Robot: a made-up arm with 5 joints. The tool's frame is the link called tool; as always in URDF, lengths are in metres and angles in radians. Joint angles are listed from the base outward. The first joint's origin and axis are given. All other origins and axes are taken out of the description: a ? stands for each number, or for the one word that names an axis. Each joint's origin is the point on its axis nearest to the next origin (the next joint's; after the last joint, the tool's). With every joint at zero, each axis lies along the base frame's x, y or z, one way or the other. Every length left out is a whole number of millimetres.
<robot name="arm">
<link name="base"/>
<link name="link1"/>
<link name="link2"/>
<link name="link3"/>
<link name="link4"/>
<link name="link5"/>
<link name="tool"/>
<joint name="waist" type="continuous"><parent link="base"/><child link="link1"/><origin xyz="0.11 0 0.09"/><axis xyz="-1 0 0"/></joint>
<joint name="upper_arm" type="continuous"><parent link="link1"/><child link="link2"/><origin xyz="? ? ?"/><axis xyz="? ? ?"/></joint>
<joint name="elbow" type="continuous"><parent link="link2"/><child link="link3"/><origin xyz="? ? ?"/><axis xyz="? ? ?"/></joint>
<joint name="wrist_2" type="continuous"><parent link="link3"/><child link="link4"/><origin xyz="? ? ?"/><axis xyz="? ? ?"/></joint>
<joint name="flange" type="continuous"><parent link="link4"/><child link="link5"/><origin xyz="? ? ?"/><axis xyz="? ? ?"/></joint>
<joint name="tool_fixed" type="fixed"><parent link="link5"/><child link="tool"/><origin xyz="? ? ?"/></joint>
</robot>
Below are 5 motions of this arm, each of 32 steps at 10 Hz.
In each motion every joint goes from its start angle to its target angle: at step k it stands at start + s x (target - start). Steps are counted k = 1, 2, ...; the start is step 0. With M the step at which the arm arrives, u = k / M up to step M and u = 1 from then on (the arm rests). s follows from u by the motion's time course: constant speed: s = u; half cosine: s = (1 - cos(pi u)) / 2; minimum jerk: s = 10 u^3 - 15 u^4 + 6 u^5.
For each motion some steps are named. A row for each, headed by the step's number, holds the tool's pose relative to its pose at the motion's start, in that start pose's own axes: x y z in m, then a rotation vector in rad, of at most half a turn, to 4 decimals.
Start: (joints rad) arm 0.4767 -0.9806 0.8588 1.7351 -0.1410
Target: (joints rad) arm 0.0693 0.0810 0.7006 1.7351 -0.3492
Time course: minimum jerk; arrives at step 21
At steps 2, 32:
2: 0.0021 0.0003 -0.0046 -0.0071 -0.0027 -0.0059
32: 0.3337 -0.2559 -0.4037 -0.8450 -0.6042 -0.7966

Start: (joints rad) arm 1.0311 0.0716 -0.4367 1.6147 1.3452
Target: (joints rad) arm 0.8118 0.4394 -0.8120 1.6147 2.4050
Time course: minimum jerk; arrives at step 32
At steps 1, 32:
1: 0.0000 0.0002 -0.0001 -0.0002 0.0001 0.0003
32: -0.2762 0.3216 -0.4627 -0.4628 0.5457 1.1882

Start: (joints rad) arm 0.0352 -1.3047 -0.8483 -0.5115 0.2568
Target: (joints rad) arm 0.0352 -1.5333 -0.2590 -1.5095 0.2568
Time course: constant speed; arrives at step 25
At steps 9, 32:
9: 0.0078 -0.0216 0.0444 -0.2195 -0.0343 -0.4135
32: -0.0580 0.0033 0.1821 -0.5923 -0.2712 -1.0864

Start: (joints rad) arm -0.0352 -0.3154 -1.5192 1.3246 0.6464
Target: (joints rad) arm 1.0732 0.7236 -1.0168 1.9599 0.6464
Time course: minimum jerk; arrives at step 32
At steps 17, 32:
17: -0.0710 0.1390 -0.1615 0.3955 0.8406 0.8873
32: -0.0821 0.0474 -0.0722 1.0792 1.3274 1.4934

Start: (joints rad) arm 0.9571 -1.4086 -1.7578 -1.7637 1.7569
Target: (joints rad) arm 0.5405 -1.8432 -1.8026 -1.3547 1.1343
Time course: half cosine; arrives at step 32
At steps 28, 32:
28: 0.2340 0.0401 0.1019 -0.0110 0.3129 -0.6908
32: 0.2437 0.0414 0.1042 -0.0164 0.3248 -0.7178

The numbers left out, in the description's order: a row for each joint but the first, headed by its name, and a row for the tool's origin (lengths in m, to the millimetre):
upper_arm: xyz 0 -0.28 0.14, axis 0 -1 0
elbow: xyz -0.5 0 0, axis -1 0 0
wrist_2: xyz 0 -0.11 0.29, axis 0 0 1
flange: xyz 0.05 0 0, axis 0 0 1
tool: xyz 0.22 0.11 0

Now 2 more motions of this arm.
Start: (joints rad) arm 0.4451 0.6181 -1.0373 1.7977 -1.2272
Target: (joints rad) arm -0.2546 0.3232 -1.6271 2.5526 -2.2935
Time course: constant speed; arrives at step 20
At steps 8, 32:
8: -0.1333 -0.1185 -0.0021 0.3703 -0.3087 -0.2905
32: -0.3491 -0.2410 -0.1823 1.0151 -0.7282 -0.6366

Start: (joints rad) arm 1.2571 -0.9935 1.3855 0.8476 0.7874
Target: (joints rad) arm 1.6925 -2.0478 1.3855 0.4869 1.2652
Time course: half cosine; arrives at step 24
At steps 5, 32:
5: -0.0598 0.0087 0.0396 0.0598 0.0183 0.1120
32: -0.4971 -0.2776 0.3826 0.6430 -0.0561 1.0483

